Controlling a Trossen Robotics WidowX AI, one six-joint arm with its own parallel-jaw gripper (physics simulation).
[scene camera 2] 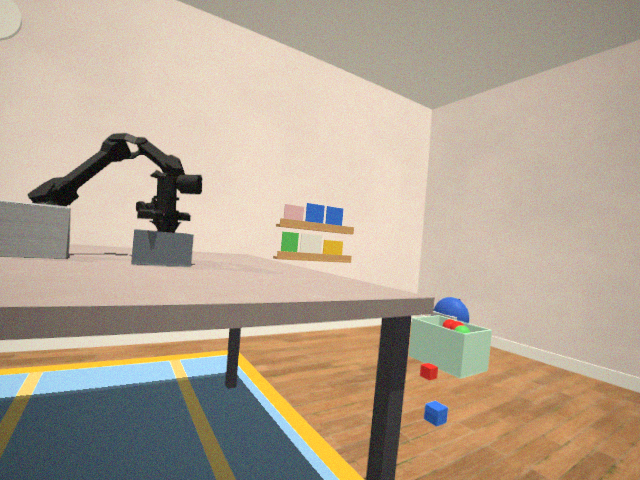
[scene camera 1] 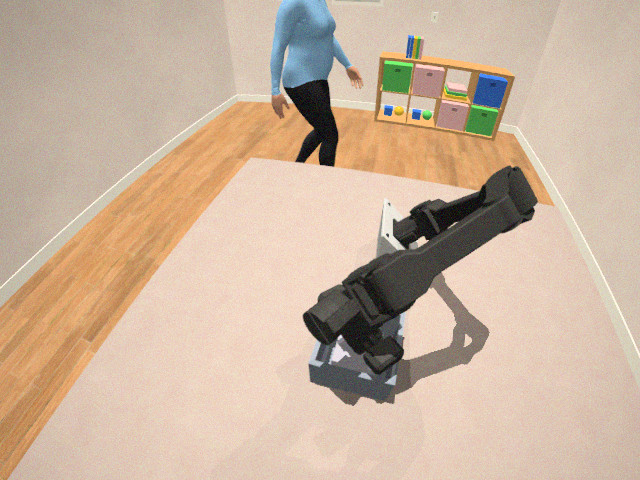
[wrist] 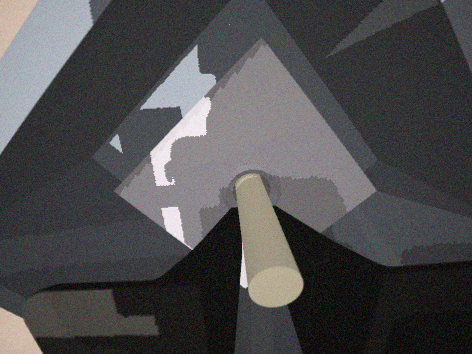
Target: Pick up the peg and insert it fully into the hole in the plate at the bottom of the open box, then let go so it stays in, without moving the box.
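Places are measured from the arm's base along level axes (x ahead, y left, z up), in centimetres.
Pixels of known places: gripper, fingertip midpoint: point(scene camera 1: 354, 348) point(wrist: 253, 215); arm's base, link origin: point(scene camera 2: 42, 221) point(scene camera 1: 400, 234).
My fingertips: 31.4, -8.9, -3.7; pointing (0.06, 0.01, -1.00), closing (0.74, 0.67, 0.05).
For each thing: its top centre in the pictures, then the offset to it from my fingertips, as dx, dy, dz. "pt": a spot on its surface instead. Level surfaces: height alone.
- pale tan peg, top centre: point(wrist: 278, 289) -0.8, +0.8, +5.2
- open grey-blue box, top centre: point(wrist: 268, 247) point(scene camera 1: 360, 337) point(scene camera 2: 162, 231) -0.8, +0.8, +3.7
- round hole, surface spot: point(wrist: 233, 187) pt -1.1, +0.0, -1.7
- light grey plate, top centre: point(wrist: 252, 193) point(scene camera 1: 358, 345) -0.8, +0.8, +0.0
- table, surface height: dz -6.1
The pale tan peg point(wrist: 267, 240) is a round rod, seen from its near end in the wrist view. My gripper point(wrist: 253, 215) point(scene camera 2: 166, 228) is shut on the peg, a black finger on each side. The fingers reach down into the open grey-blue box point(scene camera 1: 351, 381) point(scene camera 2: 162, 250) point(wrist: 320, 95) on the table. The peg's far end lies within the outline of the round hole point(wrist: 233, 187) in the light grey plate point(wrist: 280, 125) at the box's bottom. How deep the peg sits cannot be told. In the scene views the box walls and my arm hide the peg.
The box walls stand close around my fingers. A grey block point(scene camera 2: 36, 232) bears the arm's base on the table point(scene camera 1: 206, 310) point(scene camera 2: 258, 281), apart from the box. Its pale side point(scene camera 1: 383, 240) shows in scene camera 1. A person point(scene camera 1: 310, 51) stands beyond the table, near a shelf unit point(scene camera 1: 444, 61).
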